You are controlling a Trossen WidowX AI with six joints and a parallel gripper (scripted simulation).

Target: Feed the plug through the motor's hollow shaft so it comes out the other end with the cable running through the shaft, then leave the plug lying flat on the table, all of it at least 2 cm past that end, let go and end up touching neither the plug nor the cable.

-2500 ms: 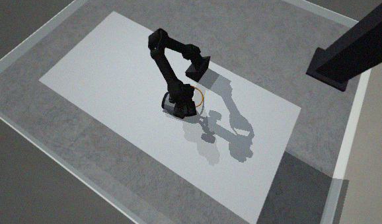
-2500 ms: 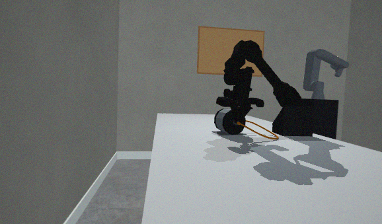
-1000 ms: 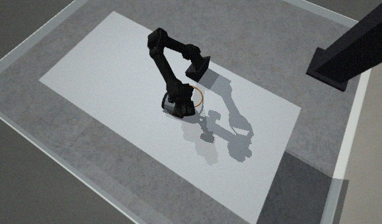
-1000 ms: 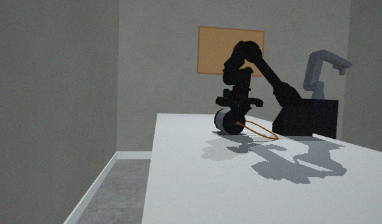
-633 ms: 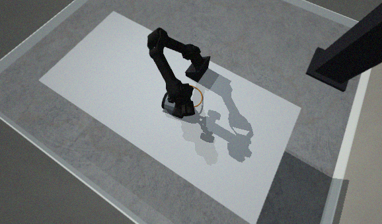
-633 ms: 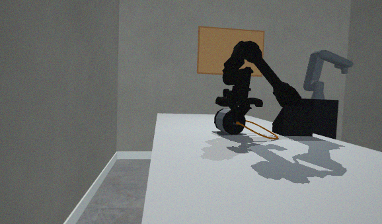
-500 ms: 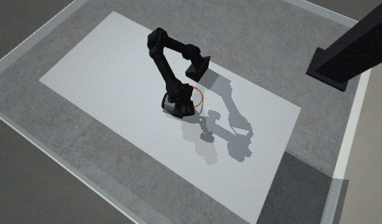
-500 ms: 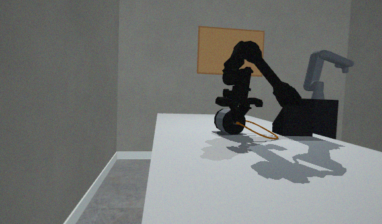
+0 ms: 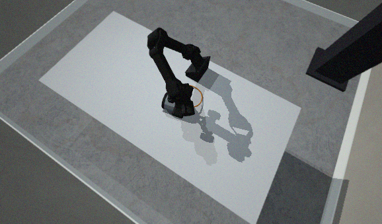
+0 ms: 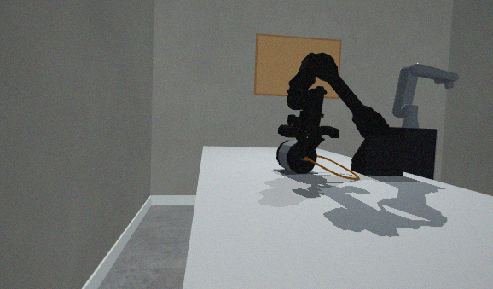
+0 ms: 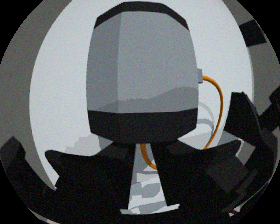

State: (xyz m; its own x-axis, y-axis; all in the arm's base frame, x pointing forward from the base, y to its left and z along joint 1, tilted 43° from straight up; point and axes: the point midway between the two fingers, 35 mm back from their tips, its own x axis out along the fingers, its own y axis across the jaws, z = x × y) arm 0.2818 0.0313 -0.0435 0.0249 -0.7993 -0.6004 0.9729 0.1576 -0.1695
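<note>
Now: hand 20 mm to the left of the plug and 30 mm above it.
</note>
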